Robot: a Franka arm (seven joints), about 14 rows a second.
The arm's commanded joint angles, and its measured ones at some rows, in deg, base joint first. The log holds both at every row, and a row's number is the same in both.
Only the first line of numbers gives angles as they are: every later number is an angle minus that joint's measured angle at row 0.
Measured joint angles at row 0: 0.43, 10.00, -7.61, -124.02, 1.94, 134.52, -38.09
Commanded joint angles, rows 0 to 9: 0.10, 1.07, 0.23, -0.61, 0.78, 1.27, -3.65; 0.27, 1.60, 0.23, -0.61, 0.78, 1.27, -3.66; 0.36, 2.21, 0.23, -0.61, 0.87, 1.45, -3.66; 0.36, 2.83, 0.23, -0.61, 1.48, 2.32, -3.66; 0.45, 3.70, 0.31, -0.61, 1.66, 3.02, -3.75; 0.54, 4.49, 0.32, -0.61, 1.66, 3.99, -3.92; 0.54, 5.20, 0.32, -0.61, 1.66, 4.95, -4.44; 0.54, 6.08, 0.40, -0.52, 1.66, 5.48, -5.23; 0.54, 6.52, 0.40, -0.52, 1.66, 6.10, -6.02; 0.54, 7.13, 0.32, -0.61, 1.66, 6.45, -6.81
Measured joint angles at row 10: 0.38, 6.21, 0.49, -0.40, 0.45, 4.88, -4.05
